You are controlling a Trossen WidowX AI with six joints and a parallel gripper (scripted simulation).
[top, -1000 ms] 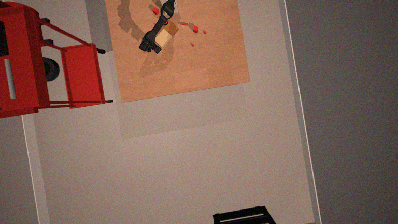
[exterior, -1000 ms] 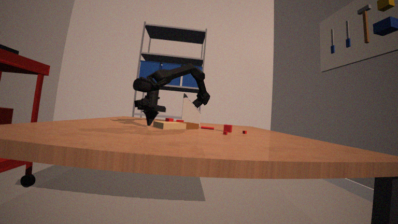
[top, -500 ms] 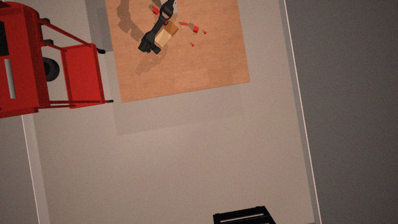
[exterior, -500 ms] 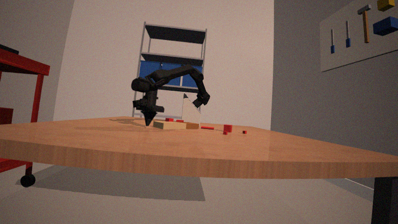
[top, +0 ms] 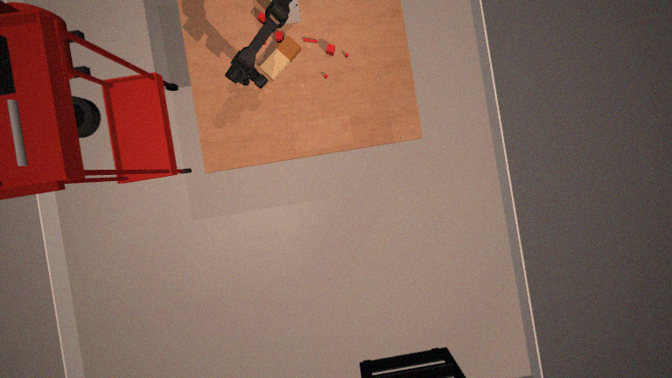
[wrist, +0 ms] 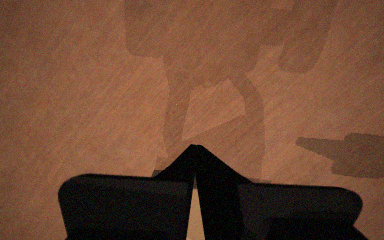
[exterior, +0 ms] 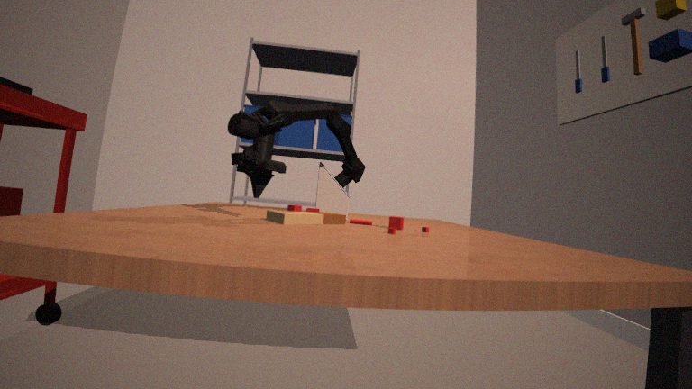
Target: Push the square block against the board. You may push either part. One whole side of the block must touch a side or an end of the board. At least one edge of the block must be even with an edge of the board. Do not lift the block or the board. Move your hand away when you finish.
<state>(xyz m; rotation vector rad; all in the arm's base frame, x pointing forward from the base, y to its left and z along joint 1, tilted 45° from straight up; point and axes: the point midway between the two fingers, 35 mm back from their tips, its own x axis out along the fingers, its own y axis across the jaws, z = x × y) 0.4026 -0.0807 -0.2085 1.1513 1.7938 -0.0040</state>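
Right now my gripper tip is 100 mm to the right of the pale board, 100 mm past it and 50 mm above it. From my gripper tip the other things lie so: square block 190 mm behind, 180 mm to the left, 50 mm below; then red rod 310 mm to the left, 240 mm behind, 60 mm below.
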